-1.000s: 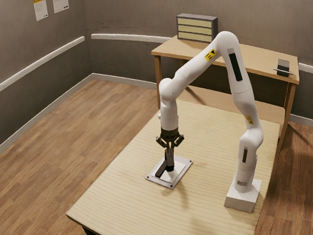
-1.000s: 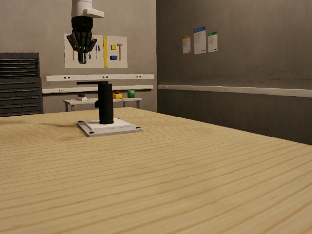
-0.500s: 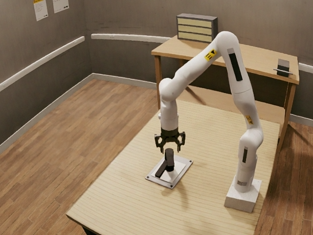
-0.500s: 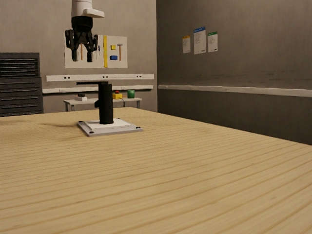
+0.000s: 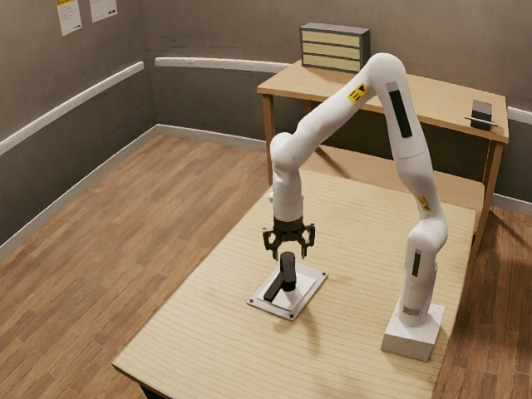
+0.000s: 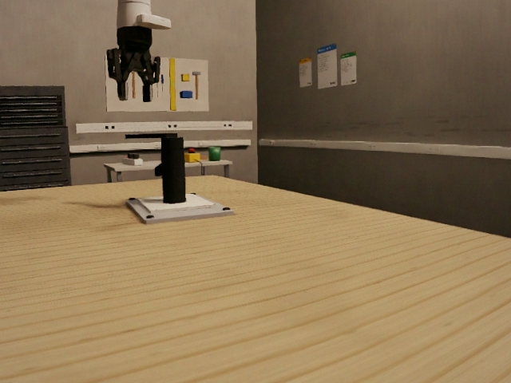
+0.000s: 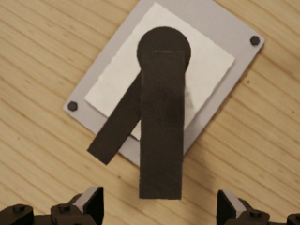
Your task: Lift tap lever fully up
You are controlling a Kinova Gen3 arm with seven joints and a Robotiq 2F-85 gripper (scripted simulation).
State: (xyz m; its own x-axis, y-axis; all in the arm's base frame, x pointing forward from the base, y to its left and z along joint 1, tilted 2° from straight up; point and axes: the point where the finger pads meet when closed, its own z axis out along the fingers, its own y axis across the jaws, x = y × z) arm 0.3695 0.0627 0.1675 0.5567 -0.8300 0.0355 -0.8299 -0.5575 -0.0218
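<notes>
Now: the flat lever 9 cm below my hand, 3 cm to the right of it and 2 cm ahead of it. Also, from my hand: tap (14 cm below, 6 cm to the right, 4 cm ahead).
</notes>
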